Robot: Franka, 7 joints.
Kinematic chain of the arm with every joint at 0, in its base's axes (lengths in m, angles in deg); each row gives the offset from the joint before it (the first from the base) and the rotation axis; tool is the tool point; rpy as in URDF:
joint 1: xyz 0 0 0.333 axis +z
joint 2: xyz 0 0 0 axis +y
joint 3: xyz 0 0 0.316 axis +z
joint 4: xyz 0.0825 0 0 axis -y
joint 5: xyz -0.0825 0 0.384 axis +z
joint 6: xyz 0 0 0 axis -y
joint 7: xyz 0.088 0 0 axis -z
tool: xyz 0 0 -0.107 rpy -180 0 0
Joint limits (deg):
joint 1: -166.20..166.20
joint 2: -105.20..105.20
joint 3: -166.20..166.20
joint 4: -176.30..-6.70
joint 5: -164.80..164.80
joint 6: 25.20..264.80
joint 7: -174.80..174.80
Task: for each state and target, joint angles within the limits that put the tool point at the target. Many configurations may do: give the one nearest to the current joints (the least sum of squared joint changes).
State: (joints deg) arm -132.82 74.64 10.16 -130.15 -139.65 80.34 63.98
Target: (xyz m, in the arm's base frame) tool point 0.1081 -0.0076 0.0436
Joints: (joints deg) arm -139.11 78.11 35.48 -176.30 -126.09 84.51 63.98
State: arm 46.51 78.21 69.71 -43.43 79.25 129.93 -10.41
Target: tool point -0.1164 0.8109 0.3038
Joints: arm 64.67 81.66 70.85 -55.81 78.61 128.87 -10.41
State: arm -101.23 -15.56 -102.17 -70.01 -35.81 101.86 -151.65
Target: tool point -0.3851 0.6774 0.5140
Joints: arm -92.58 -52.84 -117.55 -56.34 -39.37 118.34 -151.65
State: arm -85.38 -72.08 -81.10 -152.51 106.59 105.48 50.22
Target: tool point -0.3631 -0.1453 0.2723
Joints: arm -82.23 -66.63 -101.69 -156.84 107.48 113.97 50.22
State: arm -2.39 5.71 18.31 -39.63 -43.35 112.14 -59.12
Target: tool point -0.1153 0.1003 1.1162
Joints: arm 1.19 -33.62 27.33 -34.38 -40.07 94.12 -59.12
